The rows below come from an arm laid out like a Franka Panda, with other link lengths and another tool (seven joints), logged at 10 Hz.
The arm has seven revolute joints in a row. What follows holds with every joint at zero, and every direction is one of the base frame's. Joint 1 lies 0.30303 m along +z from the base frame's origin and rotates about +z. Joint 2 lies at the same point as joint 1 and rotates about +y. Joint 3 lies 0.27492 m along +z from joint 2 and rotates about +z. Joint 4 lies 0.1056 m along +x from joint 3 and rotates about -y. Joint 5 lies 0.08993 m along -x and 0.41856 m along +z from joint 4 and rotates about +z. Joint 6 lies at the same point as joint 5 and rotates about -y. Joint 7 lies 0.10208 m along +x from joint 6 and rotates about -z. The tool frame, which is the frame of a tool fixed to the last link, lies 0.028 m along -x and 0.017 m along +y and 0.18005 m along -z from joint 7; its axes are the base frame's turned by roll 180, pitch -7.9 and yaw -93.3 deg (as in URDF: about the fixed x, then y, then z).
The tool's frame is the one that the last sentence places.
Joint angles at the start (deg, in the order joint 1, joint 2, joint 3, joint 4, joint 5, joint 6, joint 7):
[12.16, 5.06, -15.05, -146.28, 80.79, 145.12, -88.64]
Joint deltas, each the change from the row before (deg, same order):
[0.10, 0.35, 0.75, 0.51, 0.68, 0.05, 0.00]
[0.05, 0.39, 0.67, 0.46, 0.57, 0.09, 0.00]
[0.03, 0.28, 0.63, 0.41, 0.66, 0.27, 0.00]
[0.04, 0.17, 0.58, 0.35, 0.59, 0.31, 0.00]
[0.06, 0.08, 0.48, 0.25, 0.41, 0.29, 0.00]
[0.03, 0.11, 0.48, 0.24, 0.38, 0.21, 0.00]
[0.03, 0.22, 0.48, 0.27, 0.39, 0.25, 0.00]
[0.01, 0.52, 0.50, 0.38, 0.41, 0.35, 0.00]
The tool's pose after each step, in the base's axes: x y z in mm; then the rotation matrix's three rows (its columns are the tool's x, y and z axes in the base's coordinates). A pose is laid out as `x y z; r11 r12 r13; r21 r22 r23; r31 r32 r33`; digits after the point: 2 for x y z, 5 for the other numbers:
479.07 6.81 56.90; 0.23308 -0.89599 0.37800; -0.90792 -0.06125 0.41464; -0.34836 -0.43984 -0.82776
481.66 12.70 56.50; 0.23661 -0.89505 0.37803; -0.90615 -0.06289 0.41826; -0.35059 -0.44152 -0.82592
484.36 17.69 56.68; 0.23707 -0.89372 0.38086; -0.90580 -0.06163 0.41921; -0.35118 -0.44436 -0.82414
486.92 22.33 57.39; 0.23782 -0.89202 0.38437; -0.90570 -0.06069 0.41956; -0.35093 -0.44790 -0.82234
488.87 26.33 58.22; 0.23979 -0.89036 0.38698; -0.90560 -0.06150 0.41966; -0.34985 -0.45108 -0.82106
490.51 30.34 58.75; 0.24198 -0.88907 0.38859; -0.90503 -0.06243 0.42075; -0.34981 -0.45350 -0.81974
491.94 34.17 58.52; 0.24328 -0.88839 0.38934; -0.90487 -0.06331 0.42095; -0.34932 -0.45471 -0.81928
493.12 37.48 56.39; 0.24251 -0.88914 0.38809; -0.90578 -0.06422 0.41885; -0.34749 -0.45310 -0.82094

